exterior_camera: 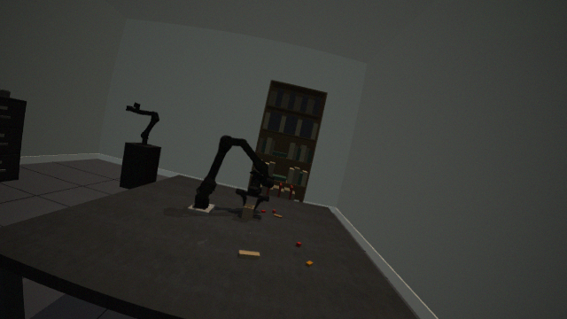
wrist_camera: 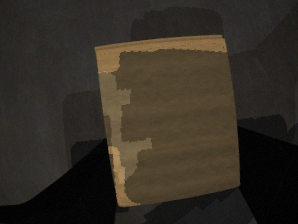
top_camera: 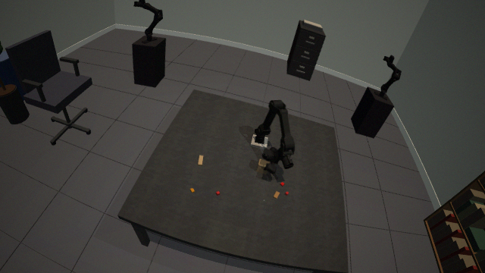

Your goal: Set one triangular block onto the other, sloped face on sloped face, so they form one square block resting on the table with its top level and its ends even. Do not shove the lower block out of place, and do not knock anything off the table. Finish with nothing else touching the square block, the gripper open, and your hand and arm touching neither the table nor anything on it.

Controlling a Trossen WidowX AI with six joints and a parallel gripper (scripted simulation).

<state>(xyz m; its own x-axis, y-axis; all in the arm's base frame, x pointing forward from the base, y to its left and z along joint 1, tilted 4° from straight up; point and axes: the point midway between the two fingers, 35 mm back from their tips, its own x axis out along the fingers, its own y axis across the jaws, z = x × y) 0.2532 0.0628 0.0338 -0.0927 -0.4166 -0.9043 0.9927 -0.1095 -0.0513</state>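
Now: gripper tip 1 cm to the right of the tan triangular block and 1 cm below it. From my gripper tip the other things lie so: orange cube (39 cm to the right, 27 cm ahead, 3 cm below).
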